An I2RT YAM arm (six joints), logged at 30 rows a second.
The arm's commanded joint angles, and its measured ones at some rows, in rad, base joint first. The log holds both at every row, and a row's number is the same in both.
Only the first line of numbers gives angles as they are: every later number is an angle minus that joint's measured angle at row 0.
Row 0, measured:
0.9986 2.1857 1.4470 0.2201 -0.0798 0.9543
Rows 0 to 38, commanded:
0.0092 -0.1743 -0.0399 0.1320 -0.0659 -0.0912
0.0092 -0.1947 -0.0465 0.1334 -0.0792 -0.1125
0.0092 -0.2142 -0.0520 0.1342 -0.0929 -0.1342
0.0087 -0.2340 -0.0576 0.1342 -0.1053 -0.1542
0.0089 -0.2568 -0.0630 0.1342 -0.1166 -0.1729
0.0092 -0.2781 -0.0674 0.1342 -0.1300 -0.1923
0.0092 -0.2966 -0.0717 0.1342 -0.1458 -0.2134
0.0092 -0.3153 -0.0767 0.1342 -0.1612 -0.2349
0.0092 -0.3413 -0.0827 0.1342 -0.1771 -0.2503
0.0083 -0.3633 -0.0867 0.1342 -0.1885 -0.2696
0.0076 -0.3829 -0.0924 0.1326 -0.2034 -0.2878
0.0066 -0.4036 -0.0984 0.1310 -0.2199 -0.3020
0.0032 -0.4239 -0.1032 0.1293 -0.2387 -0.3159
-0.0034 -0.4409 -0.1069 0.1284 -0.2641 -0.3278
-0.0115 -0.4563 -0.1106 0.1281 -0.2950 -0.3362
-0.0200 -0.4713 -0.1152 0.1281 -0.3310 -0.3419
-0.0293 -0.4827 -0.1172 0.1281 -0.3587 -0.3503
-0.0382 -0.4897 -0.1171 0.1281 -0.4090 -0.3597
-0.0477 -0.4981 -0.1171 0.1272 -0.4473 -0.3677
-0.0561 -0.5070 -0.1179 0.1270 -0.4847 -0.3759
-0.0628 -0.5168 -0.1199 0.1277 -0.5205 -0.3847
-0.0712 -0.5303 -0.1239 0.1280 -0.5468 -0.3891
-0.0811 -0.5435 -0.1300 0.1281 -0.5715 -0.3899
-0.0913 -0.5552 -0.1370 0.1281 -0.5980 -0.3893
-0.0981 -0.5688 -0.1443 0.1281 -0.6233 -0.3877
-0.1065 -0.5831 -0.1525 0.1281 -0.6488 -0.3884
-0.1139 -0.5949 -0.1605 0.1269 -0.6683 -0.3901
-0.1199 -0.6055 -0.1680 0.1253 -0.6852 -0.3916
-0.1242 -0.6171 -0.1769 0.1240 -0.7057 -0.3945
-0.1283 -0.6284 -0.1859 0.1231 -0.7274 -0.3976
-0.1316 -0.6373 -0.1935 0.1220 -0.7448 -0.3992
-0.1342 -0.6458 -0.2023 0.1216 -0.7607 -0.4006
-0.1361 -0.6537 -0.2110 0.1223 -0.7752 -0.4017
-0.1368 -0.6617 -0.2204 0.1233 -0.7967 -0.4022
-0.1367 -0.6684 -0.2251 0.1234 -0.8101 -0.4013
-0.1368 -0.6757 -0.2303 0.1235 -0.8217 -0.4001
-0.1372 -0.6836 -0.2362 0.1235 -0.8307 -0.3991
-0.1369 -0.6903 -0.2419 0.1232 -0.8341 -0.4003
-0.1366 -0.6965 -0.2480 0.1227 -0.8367 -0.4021
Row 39, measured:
-0.1389 -0.6226 -0.2447 0.0250 -0.7516 -0.3771
